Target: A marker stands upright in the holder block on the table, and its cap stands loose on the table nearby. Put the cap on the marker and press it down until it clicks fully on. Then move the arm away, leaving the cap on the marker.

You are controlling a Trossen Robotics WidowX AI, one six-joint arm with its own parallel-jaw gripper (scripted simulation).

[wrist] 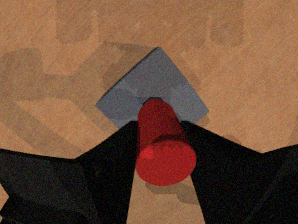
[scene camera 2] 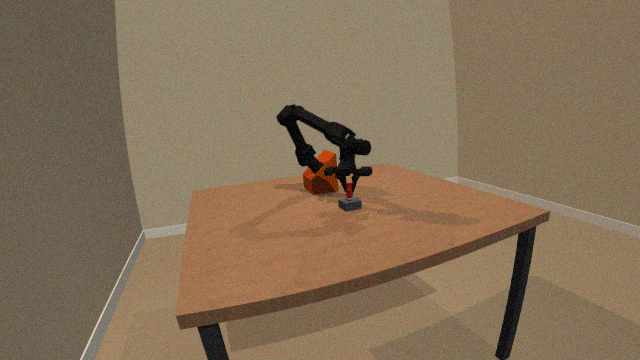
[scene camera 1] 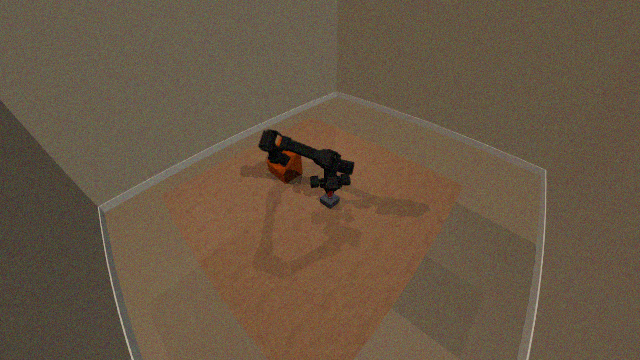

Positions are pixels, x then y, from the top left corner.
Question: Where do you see a red cap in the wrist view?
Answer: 165, 156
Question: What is the gripper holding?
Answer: A red cap.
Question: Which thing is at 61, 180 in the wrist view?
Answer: The gripper.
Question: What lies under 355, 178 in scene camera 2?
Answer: The gripper.
